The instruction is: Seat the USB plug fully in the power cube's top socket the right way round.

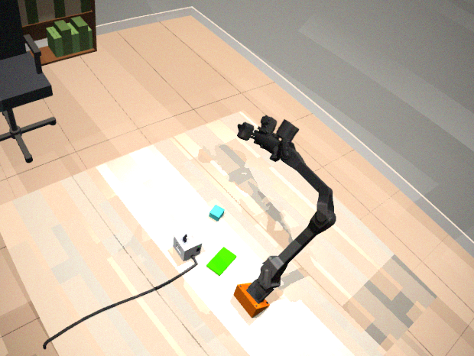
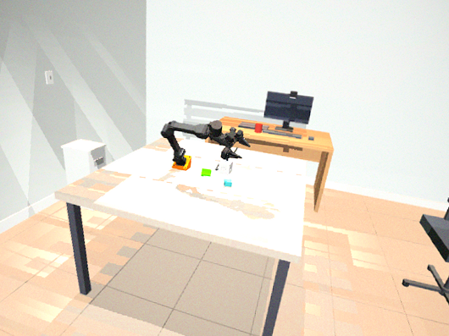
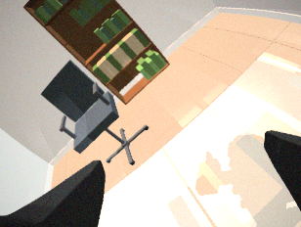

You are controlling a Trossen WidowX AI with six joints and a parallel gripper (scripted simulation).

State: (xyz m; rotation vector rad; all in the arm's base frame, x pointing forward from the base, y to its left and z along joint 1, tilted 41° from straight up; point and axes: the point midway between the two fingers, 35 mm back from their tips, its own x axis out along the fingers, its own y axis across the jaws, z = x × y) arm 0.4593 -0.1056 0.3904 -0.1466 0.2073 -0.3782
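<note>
My gripper tip is now 41 cm to the right of the dark USB plug, 21 cm above it and 16 cm past it. The rest, counted from my gripper tip: flat green block 32 cm to the left, 29 cm below, 28 cm behind; then cyan block 28 cm below, 20 cm to the left, 11 cm behind.
</note>
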